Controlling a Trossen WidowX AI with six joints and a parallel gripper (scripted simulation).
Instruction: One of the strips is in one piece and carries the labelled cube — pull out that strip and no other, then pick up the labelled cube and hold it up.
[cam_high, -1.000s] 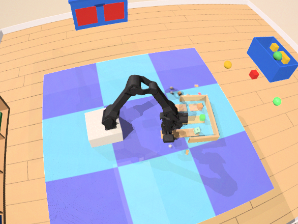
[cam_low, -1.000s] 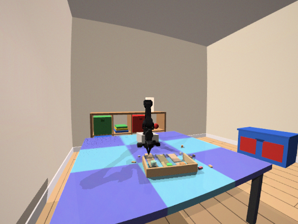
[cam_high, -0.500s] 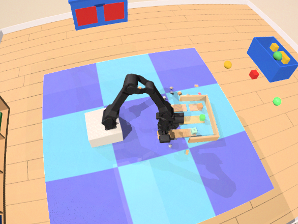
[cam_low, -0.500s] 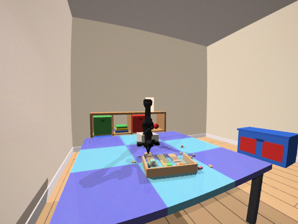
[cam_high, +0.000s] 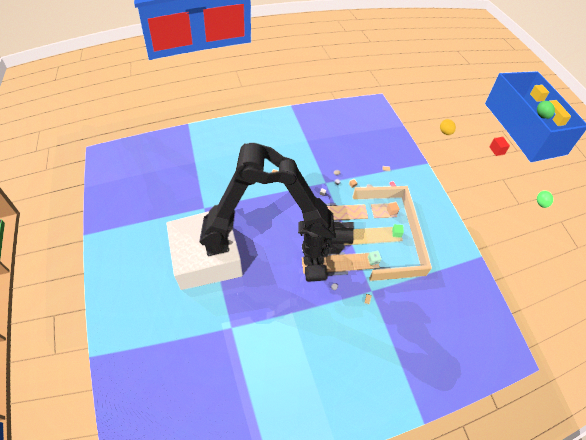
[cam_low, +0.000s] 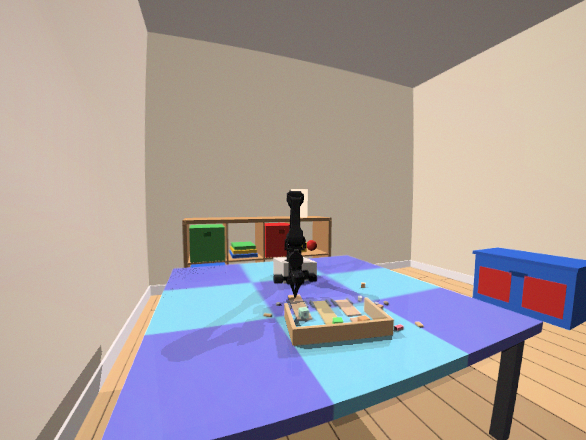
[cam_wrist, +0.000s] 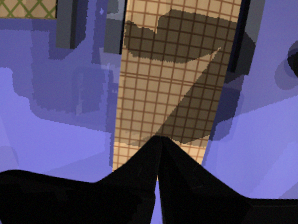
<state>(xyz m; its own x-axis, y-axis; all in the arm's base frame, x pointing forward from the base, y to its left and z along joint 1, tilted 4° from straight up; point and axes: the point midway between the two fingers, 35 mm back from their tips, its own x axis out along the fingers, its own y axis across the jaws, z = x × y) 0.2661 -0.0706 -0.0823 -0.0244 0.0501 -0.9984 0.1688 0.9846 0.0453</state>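
Right now the pale green labelled cube is 190 mm ahead of my gripper tip, 40 mm to the right of it and 20 mm above it.
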